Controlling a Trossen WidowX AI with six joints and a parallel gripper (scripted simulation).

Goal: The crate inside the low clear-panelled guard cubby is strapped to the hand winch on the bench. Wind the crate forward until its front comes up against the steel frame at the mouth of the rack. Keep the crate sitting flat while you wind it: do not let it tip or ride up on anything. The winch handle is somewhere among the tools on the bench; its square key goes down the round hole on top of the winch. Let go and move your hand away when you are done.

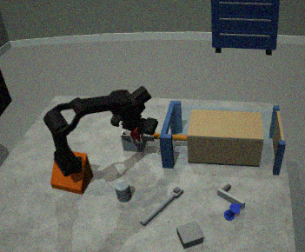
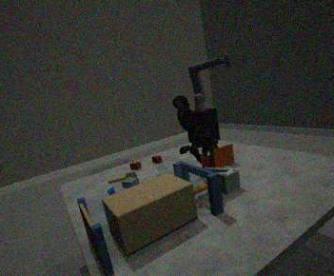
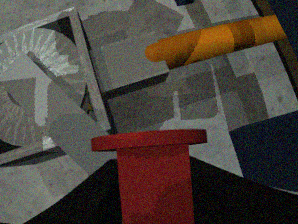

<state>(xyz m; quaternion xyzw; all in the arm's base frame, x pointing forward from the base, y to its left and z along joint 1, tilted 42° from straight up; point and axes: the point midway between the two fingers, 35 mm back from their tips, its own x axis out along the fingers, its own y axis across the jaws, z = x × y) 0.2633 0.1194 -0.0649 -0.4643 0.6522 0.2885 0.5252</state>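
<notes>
Now: the grey winch 60 mm behind my gripper tip, 70 mm to the left of it and 100 mm below it. Also, from my gripper tip: red handle: 10 mm behind, 20 mm to the right; then winch handle with red knob: 20 mm behind, 20 mm to the left, 30 mm below; then grey block: 200 mm ahead, 420 mm to the right, 120 mm below.
</notes>
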